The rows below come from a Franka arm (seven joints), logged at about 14 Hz.
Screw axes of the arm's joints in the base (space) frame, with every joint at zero. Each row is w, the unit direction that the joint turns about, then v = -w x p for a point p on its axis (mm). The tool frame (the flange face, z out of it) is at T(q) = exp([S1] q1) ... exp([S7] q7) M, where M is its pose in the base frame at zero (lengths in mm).
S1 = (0, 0, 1, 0, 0, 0)
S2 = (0, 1, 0, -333, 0, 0)
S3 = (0, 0, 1, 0, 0, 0)
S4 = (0, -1, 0, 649, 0, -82.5)
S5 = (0, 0, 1, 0, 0, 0)
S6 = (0, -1, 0, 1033, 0, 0)
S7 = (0, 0, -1, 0, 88, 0)
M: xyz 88 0 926 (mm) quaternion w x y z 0 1 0 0
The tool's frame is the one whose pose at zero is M.
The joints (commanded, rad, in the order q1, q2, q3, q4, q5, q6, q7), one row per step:
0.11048 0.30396 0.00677 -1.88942 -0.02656 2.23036 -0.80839
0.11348 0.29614 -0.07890 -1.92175 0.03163 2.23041 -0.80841
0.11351 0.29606 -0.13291 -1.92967 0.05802 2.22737 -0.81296
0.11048 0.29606 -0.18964 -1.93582 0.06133 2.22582 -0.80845
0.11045 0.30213 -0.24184 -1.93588 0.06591 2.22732 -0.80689
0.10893 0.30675 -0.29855 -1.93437 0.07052 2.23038 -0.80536
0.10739 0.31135 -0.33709 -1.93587 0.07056 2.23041 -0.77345
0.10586 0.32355 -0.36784 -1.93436 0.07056 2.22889 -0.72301
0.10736 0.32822 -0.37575 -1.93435 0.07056 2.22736 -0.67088
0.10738 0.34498 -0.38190 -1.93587 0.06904 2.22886 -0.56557
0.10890 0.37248 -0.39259 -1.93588 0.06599 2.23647 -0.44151
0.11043 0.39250 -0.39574 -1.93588 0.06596 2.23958 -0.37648
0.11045 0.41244 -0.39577 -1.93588 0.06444 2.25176 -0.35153
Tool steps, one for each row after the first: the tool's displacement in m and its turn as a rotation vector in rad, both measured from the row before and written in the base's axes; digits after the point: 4 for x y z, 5 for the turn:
-0.0050 -0.0476 -0.0091 0.01999 0.02486 -0.11364
-0.0020 -0.0310 -0.0028 0.00528 0.00883 -0.06326
-0.0032 -0.0350 -0.0013 -0.01343 0.00563 -0.06410
-0.0027 -0.0303 -0.0016 -0.01256 0.00237 -0.05425
-0.0041 -0.0336 0.0008 -0.01464 -0.00257 -0.05976
-0.0049 -0.0230 -0.0012 -0.01202 0.00349 -0.07031
-0.0040 -0.0184 -0.0046 -0.01154 0.00858 -0.08103
-0.0011 -0.0035 -0.0023 -0.00386 0.00289 -0.05812
-0.0014 -0.0035 -0.0097 -0.00880 0.01055 -0.10997
-0.0012 -0.0055 -0.0143 -0.01797 0.01210 -0.12951
-0.0006 -0.0010 -0.0109 -0.00912 0.01192 -0.06575
0.0004 -0.0005 -0.0104 -0.00901 0.00666 -0.02251

